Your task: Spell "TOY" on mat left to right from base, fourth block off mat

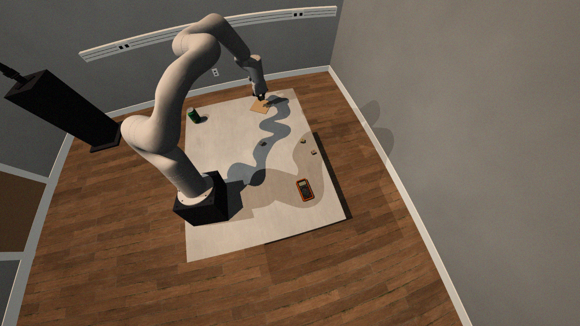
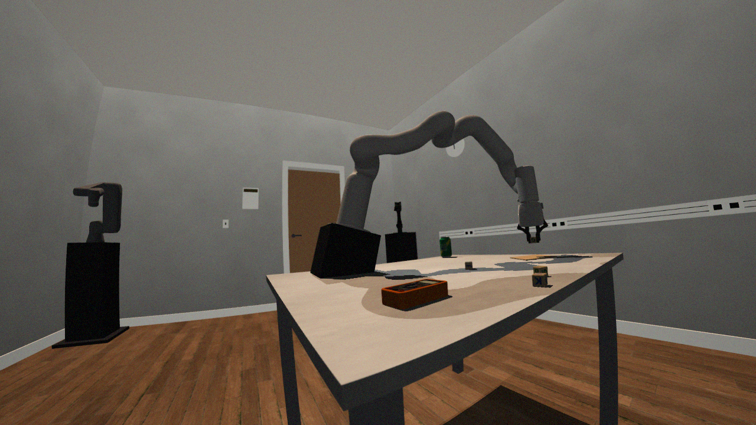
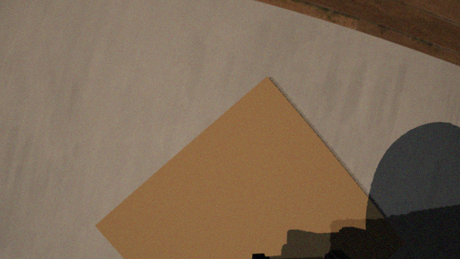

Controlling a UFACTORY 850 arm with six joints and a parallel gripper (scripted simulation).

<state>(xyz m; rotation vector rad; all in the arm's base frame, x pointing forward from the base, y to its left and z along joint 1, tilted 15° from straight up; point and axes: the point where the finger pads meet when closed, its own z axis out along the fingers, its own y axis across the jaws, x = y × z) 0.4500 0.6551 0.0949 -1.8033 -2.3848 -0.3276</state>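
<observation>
The block is 1 cm below my hand. Round my hand: orange multimeter (75 cm to the right, 12 cm ahead, 7 cm below); then green soda can (53 cm behind, 2 cm below, 1 cm to the right); then tan square mat (8 cm below, 1 cm behind).
</observation>
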